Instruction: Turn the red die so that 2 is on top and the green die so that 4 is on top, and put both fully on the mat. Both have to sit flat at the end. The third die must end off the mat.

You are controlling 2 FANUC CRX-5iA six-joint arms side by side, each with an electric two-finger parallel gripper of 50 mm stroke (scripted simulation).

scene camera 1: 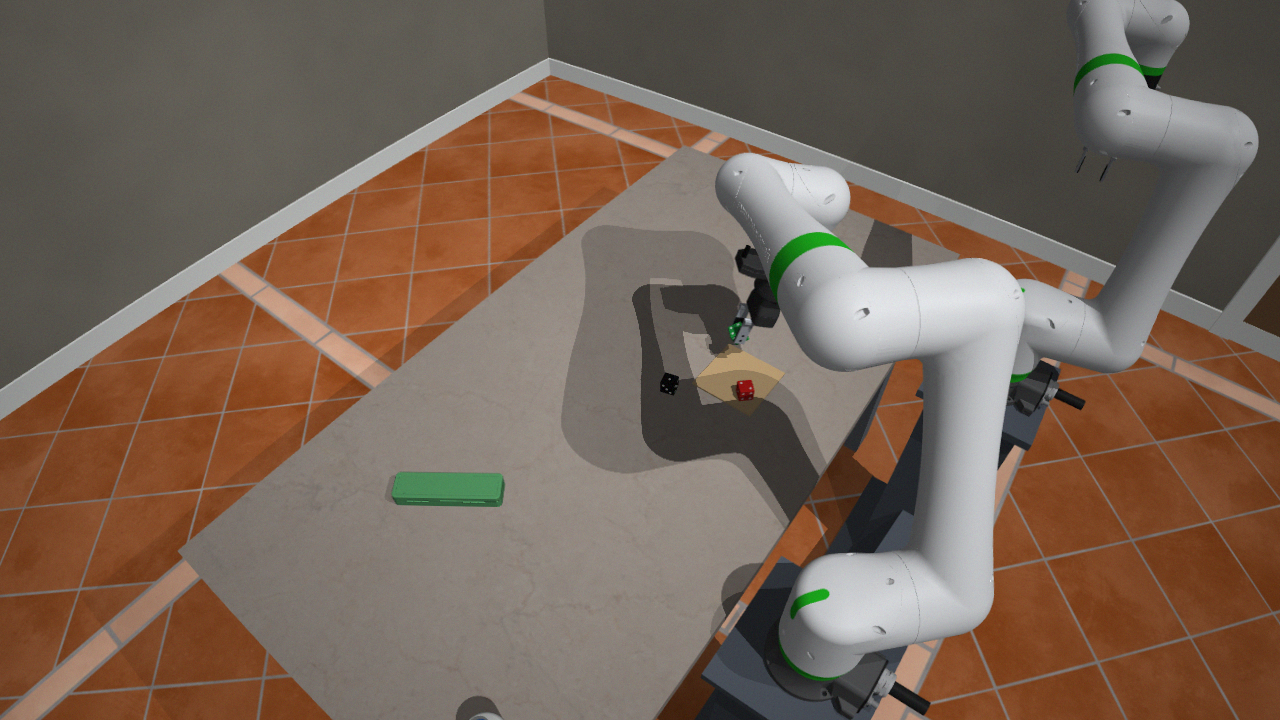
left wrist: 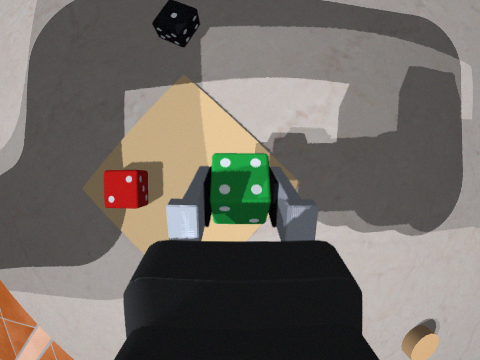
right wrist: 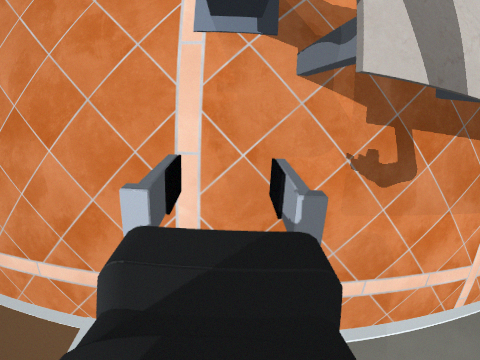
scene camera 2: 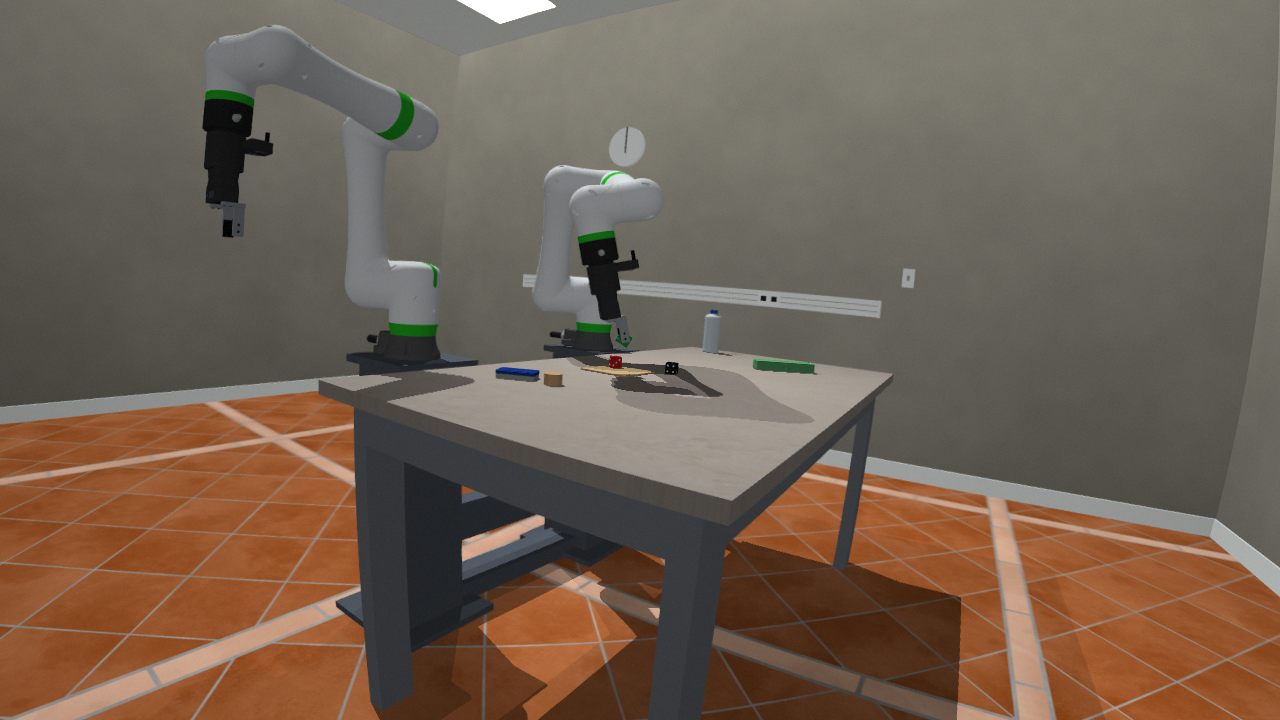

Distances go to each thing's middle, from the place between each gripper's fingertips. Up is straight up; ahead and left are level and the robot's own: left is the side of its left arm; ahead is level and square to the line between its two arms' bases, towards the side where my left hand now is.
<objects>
My left gripper point(scene camera 1: 736, 335) is now 10 mm above the green die point(left wrist: 240, 193). Round my left hand: tan mat point(scene camera 1: 719, 379) 30 mm behind, 30 mm to the left, 100 mm below; then green box point(scene camera 1: 410, 488) 210 mm ahead, 600 mm to the left, 90 mm below; then red die point(left wrist: 122, 188) 70 mm behind, 60 mm to the left, 80 mm below.
I see my right gripper point(scene camera 2: 232, 236) 80 cm to the right of the green die, 42 cm short of it and 20 cm above it. The rest, counted from my right hand: tan mat 83 cm to the left, 39 cm ahead, 29 cm below; red die 86 cm to the left, 35 cm ahead, 27 cm below.
</objects>
